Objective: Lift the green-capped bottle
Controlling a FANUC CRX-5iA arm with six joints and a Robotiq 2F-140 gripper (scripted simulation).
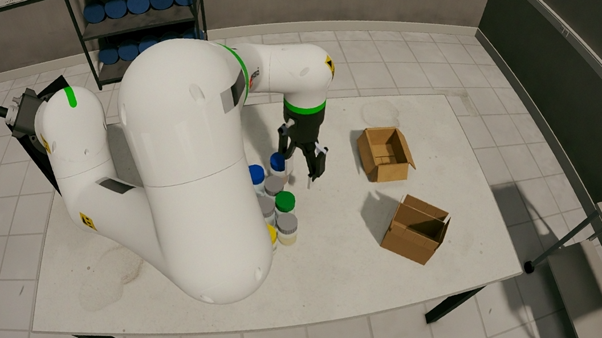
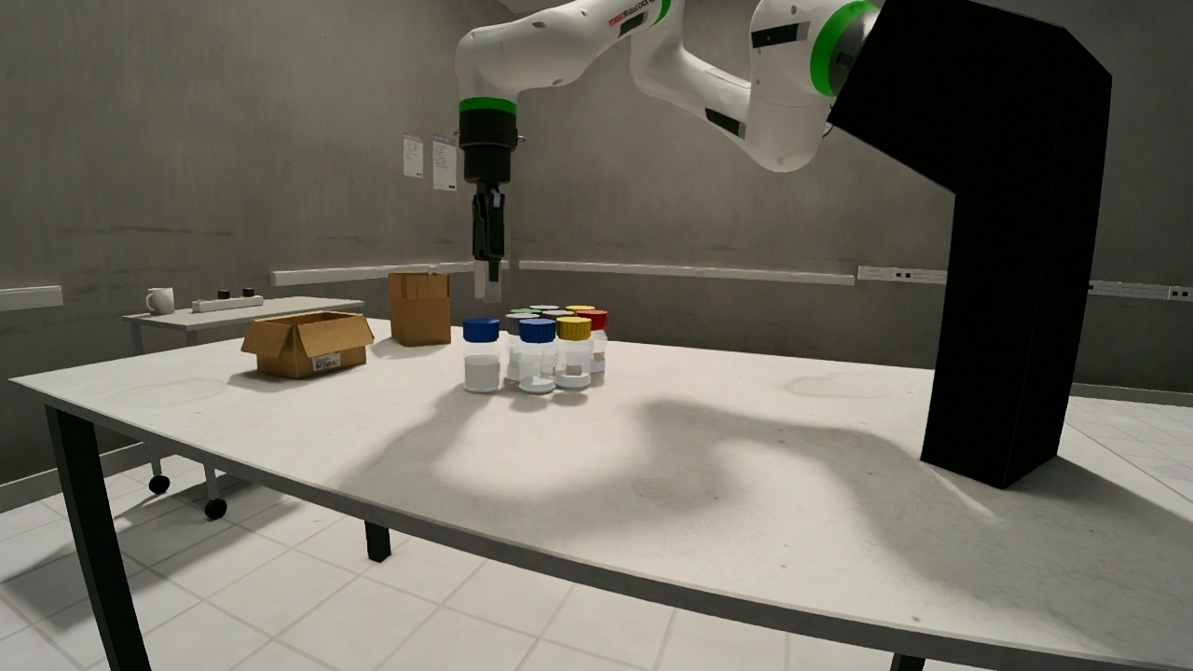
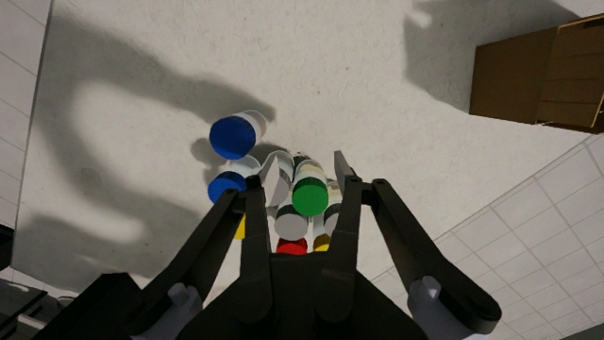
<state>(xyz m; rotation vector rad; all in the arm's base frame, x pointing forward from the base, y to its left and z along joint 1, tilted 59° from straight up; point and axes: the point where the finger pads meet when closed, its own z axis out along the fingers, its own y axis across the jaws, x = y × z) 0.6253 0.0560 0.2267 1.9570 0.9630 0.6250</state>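
Now: the green-capped bottle 11 cm below my hand, 6 cm behind it and 4 cm to the right of it. From my hand the other things lie so: red-capped bottle (17 cm behind, 11 cm below, 6 cm to the right); then blue-capped bottle (11 cm below, 11 cm behind, 7 cm to the left); then yellow-capped bottle (16 cm behind, 11 cm below, 4 cm to the left).
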